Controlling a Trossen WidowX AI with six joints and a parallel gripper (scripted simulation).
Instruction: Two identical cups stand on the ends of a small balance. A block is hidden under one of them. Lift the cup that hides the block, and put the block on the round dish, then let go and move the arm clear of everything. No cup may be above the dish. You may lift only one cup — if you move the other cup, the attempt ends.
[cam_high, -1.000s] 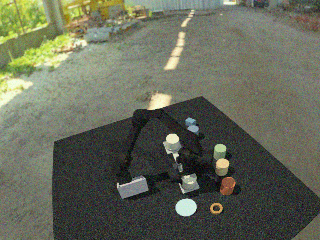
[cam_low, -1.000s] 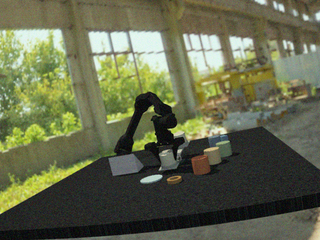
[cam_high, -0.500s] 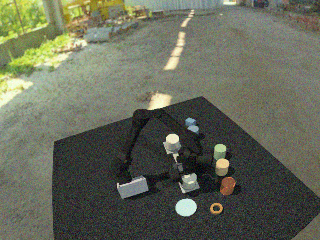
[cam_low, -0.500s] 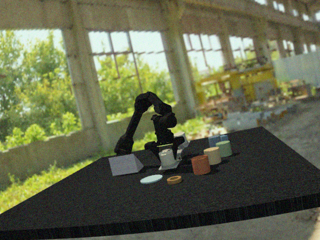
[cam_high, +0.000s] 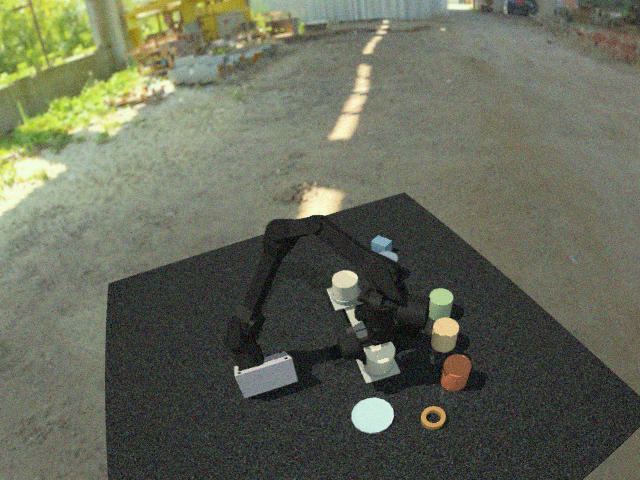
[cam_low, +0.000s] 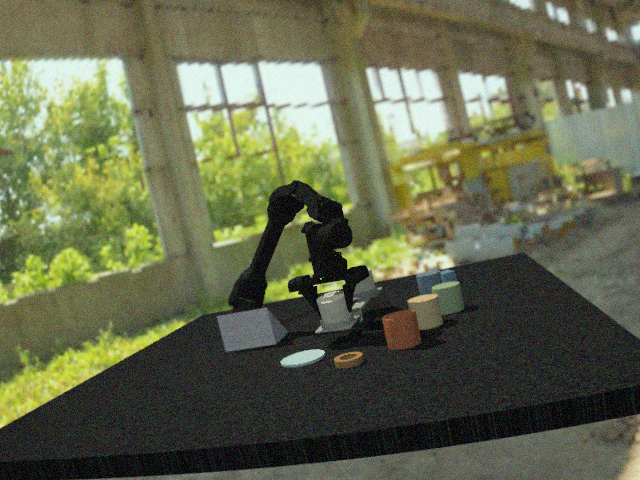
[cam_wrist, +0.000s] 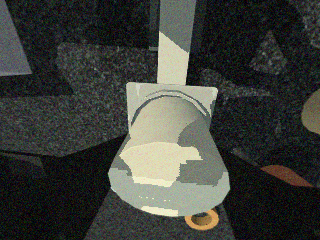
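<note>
Now: gripper tip 10 mm above the block. Round my gripper tip: round pale blue dish (60 mm behind, 110 mm to the right, 60 mm below); then small balance (140 mm to the left, 30 mm below); then cream cup (20 mm to the right, 10 mm above).
</note>
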